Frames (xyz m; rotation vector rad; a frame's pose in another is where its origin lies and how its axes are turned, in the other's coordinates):
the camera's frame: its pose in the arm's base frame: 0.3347 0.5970 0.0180 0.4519 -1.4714 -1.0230
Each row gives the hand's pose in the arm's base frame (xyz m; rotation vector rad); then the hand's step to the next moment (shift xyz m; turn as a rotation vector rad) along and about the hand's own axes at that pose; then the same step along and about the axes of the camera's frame.
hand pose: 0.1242 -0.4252 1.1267 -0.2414 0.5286 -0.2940
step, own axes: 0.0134 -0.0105 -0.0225 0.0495 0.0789 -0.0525
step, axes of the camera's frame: 0.0014 -0.0276 -0.0054 -0.0976 -0.0373 -0.0226
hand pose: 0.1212 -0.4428 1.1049 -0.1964 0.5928 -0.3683
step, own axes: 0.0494 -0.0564 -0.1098 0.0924 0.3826 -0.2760
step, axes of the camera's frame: 0.0117 -0.1324 0.0014 -0.4585 -0.1406 0.0335
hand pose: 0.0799 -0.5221 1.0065 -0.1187 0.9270 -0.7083
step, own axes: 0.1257 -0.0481 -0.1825 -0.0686 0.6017 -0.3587
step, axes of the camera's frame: -0.0241 -0.2169 0.0616 -0.6902 -0.0130 0.1375
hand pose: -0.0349 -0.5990 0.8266 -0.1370 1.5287 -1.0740
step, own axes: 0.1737 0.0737 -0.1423 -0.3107 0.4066 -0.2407
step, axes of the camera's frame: -0.0961 -0.1877 0.1067 -0.4963 0.2538 0.0954
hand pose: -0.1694 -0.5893 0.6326 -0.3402 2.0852 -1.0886
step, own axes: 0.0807 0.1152 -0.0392 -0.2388 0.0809 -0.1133
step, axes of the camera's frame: -0.0939 -0.0871 0.0701 -0.1514 0.2312 0.0056
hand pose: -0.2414 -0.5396 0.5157 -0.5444 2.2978 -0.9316
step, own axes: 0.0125 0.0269 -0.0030 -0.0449 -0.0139 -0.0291
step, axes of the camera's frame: -0.0201 -0.0155 0.0157 -0.0008 0.0553 -0.0003
